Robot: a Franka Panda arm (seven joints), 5 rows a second.
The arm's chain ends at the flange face. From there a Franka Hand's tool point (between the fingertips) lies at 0.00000 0.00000 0.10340 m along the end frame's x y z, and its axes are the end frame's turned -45 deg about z.
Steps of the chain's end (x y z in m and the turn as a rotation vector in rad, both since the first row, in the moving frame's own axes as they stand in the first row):
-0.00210, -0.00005, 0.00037, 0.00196, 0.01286, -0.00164
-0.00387, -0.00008, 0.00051, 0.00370, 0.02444, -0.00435
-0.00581, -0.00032, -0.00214, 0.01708, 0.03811, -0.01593
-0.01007, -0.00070, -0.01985, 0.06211, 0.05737, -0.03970
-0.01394, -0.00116, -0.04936, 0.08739, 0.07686, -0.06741
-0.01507, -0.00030, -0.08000, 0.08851, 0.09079, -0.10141
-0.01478, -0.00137, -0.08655, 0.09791, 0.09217, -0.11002
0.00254, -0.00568, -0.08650, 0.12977, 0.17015, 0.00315
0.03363, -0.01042, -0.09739, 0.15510, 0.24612, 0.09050
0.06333, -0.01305, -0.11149, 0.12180, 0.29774, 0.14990
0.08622, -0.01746, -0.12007, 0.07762, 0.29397, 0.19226
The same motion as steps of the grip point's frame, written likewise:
-0.00037, -0.00072, 0.00036, -0.00771, 0.01048, -0.00164
-0.00062, -0.00128, 0.00048, -0.01467, 0.01990, -0.00435
0.00016, -0.00283, -0.00223, -0.01487, 0.03903, -0.01593
0.00209, -0.00813, -0.02022, 0.00335, 0.08449, -0.03970
0.00291, -0.01185, -0.05006, 0.00745, 0.11614, -0.06741
0.00262, -0.01137, -0.08083, -0.00161, 0.12678, -0.10141
0.00432, -0.01260, -0.08748, 0.00406, 0.13441, -0.11002
0.02757, 0.00074, -0.08886, -0.02855, 0.21208, 0.00315
0.05973, 0.02428, -0.10173, -0.06436, 0.28371, 0.09050
0.08309, 0.05042, -0.11678, -0.12441, 0.29666, 0.14990
0.09840, 0.06668, -0.12480, -0.15298, 0.26275, 0.19226

